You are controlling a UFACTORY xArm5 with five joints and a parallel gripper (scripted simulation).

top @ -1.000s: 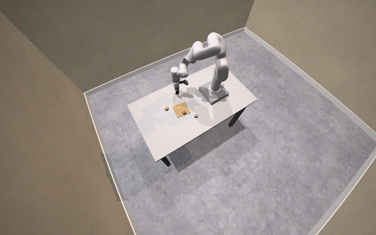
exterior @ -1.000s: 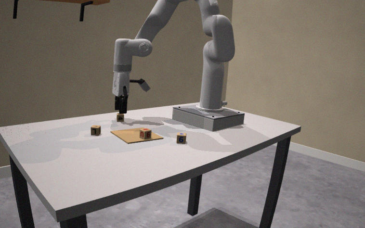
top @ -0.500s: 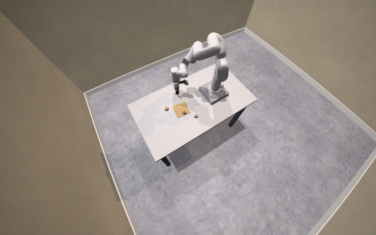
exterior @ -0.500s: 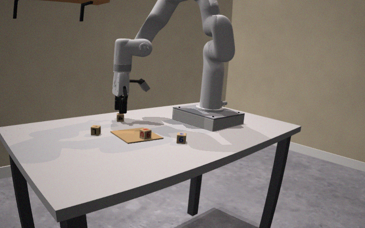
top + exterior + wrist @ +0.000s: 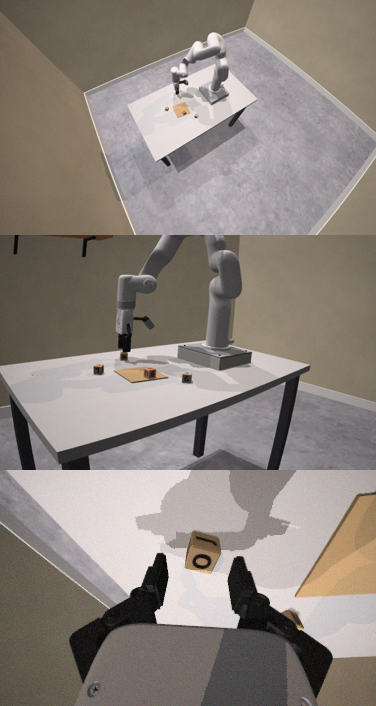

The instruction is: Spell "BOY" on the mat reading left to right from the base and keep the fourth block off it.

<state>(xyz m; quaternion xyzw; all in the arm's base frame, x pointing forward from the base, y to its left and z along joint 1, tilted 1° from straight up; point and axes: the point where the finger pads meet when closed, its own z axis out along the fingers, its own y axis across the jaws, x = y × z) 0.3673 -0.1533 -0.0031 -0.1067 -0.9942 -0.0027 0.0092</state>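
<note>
My hand is 40 mm above the wooden block. The rest, counted from my hand: tan mat: 50 mm ahead, 210 mm to the left, 50 mm below.
</note>
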